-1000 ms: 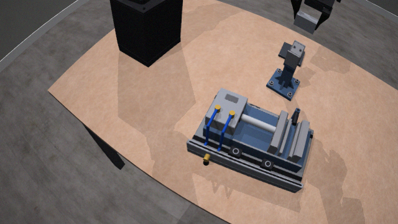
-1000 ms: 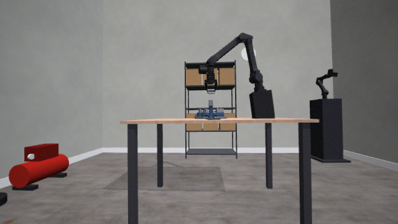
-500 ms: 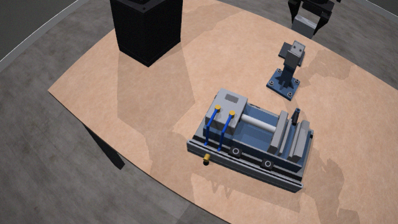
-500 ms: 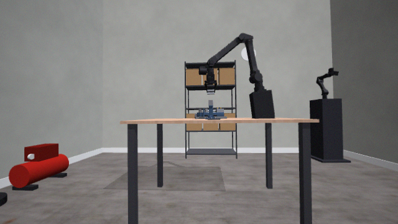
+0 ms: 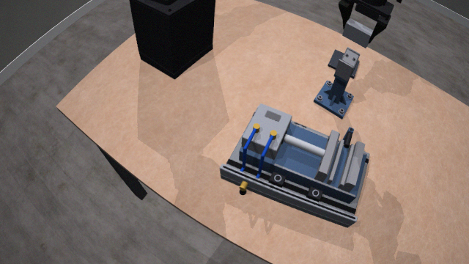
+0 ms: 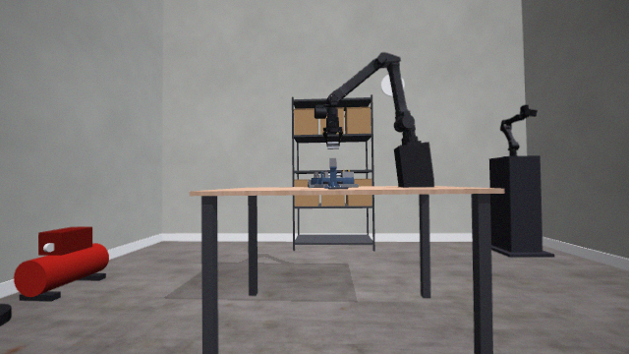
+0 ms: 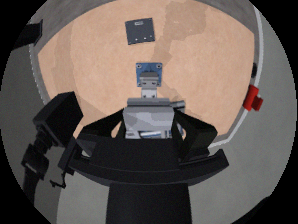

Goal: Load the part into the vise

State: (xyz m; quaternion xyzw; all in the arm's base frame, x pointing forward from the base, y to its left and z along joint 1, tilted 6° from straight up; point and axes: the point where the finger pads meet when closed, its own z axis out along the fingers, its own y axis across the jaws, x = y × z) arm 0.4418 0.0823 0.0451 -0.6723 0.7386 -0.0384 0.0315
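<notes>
Right now my hand is 10 mm to the right of the grey part. From my hand the other things lie so: moving jaw: 40 mm ahead, 220 mm to the right, 160 mm below; piston rod: 10 mm behind, 230 mm to the right, 160 mm below; work stop: 70 mm ahead, 170 mm to the right, 140 mm below.
</notes>
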